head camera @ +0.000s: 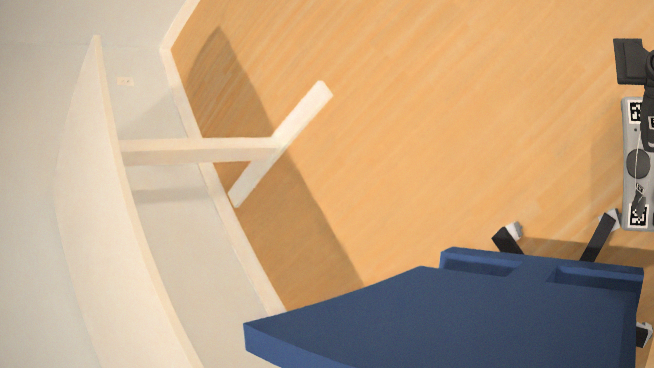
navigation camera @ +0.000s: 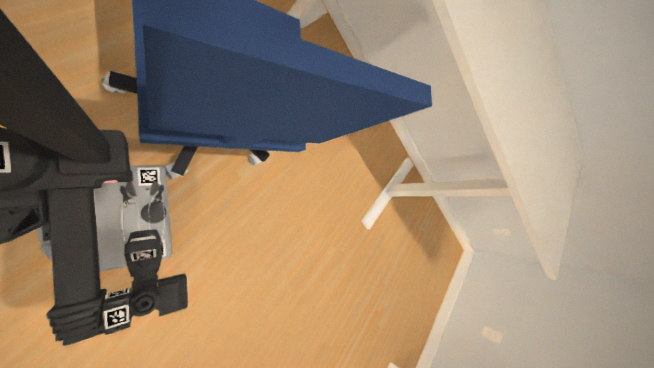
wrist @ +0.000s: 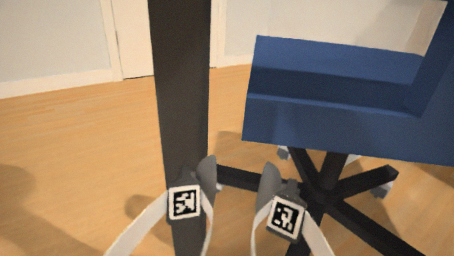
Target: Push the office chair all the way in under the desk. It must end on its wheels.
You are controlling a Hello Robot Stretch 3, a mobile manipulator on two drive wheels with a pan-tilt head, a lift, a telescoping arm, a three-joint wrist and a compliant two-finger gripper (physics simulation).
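Pixels of known places: gripper, fingertip midpoint: point(head camera: 650, 217) point(navigation camera: 142, 181) point(wrist: 238, 176); robot's base, origin of the base link: point(head camera: 637, 163) point(navigation camera: 152, 210).
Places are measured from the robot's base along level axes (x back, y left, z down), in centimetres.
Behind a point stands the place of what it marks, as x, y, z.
Note:
The blue office chair point(head camera: 475, 310) @(-25.1, 19.2, -76.5) point(navigation camera: 225, 90) @(-9.6, 19.8, -87.4) point(wrist: 310, 120) @(-6.4, 20.0, -45.0) stands upright on its black star base with grey casters. It is beside the robot's base and apart from the far desk edge in the head view. The desk's pale top point(head camera: 95, 200) @(-110.5, 8.6, -95.1) point(navigation camera: 540, 130) @(-119.5, 18.6, -95.1) runs along the wall. One desk leg point(head camera: 200, 150) @(-140.3, -3.4, -40.1) point(navigation camera: 450, 188) @(-140.6, -3.2, -49.0) ends in a long floor foot point(head camera: 300, 115) point(navigation camera: 385, 197). The chair back hides part of the area near the desk. My gripper point(navigation camera: 142, 190) @(1.5, 9.8, -44.6) point(wrist: 238, 176) @(1.5, 9.8, -44.6) is open and empty, drawn in over my base, with a chair leg behind it in the wrist view.
My grey base point(head camera: 628, 175) @(-3.3, 3.0, -15.9) point(navigation camera: 110, 225) @(11.1, -2.6, -16.0) is close to the chair's casters. The dark mast point(wrist: 182, 90) @(6.3, 11.6, -50.8) stands left of the gripper in the wrist view. A second pale desk foot point(navigation camera: 307, 12) shows behind the chair. A room corner is past the desk's end. A door point(wrist: 132, 40) @(78.7, 147.0, -26.6) is in the far wall.

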